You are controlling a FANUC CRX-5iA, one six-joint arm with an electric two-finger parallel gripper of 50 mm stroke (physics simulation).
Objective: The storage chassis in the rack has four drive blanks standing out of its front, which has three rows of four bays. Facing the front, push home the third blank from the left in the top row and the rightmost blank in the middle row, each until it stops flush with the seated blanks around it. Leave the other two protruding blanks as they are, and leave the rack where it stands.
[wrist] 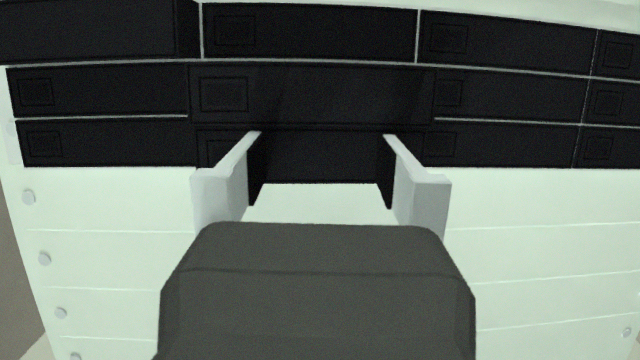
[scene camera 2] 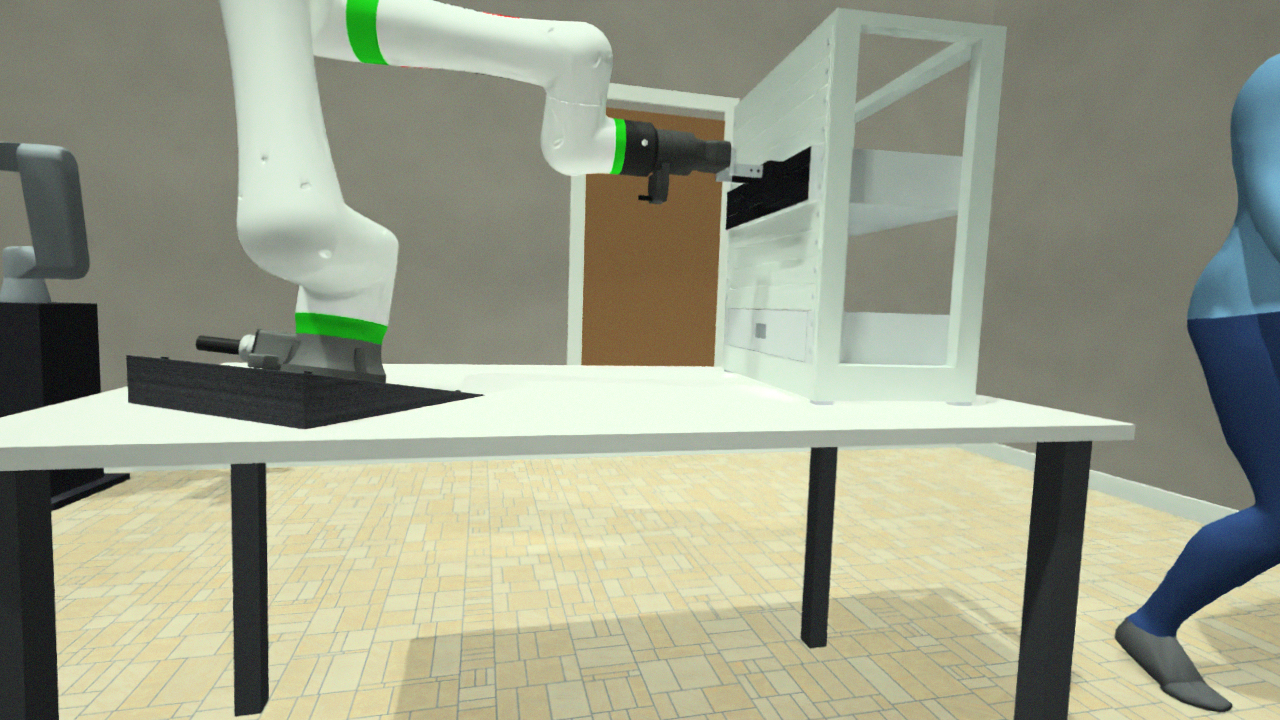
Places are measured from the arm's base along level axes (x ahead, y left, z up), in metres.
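Pixels of known places: gripper, fingertip midpoint: [wrist: 321, 155] [scene camera 2: 755, 174].
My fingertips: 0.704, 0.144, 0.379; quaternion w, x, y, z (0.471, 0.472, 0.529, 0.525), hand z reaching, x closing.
Observation:
For each thing: its top centre in the pictures, then the offset to it from my fingertips, as dx, dy, dz. "*": a spot on its surface instead. Level surfaces: height alone.
- black storage chassis, surface spot: [scene camera 2: 778, 189] * -0.001, -0.131, -0.050
- middle row's rightmost blank, middle of its top: [wrist: 146, 102] +0.094, -0.111, -0.014
- middle row's third blank, middle of its top: [wrist: 308, 108] [scene camera 2: 783, 184] +0.056, -0.002, -0.014
- bottom row's rightmost blank, middle of its top: [wrist: 119, 60] [scene camera 2: 807, 189] +0.059, -0.112, -0.043
- white table, its level: dz -0.405
The black storage chassis [scene camera 2: 778, 189] sits in the white rack [scene camera 2: 832, 268]. The wrist view is upside down. The top row's third blank from the left [wrist: 320, 165] stands a little proud of its neighbours. The middle row's rightmost blank [wrist: 115, 94] looks flush. The middle row's third blank [wrist: 340, 95] stands out, and the bottom row's rightmost blank [wrist: 95, 30] stands out farthest, its side face showing. My gripper [scene camera 2: 760, 171] [wrist: 321, 155] is open and empty, its two fingertips over the face of the top-row third blank. I cannot tell whether they touch it.
White panels [wrist: 540, 200] with screws lie above the chassis. The rack stands on the white table [scene camera 2: 537, 407], beyond the dark robot base [scene camera 2: 214, 389]. A person [scene camera 2: 1253, 385] is behind at the right. Another robot [scene camera 2: 58, 205] stands at the far left.

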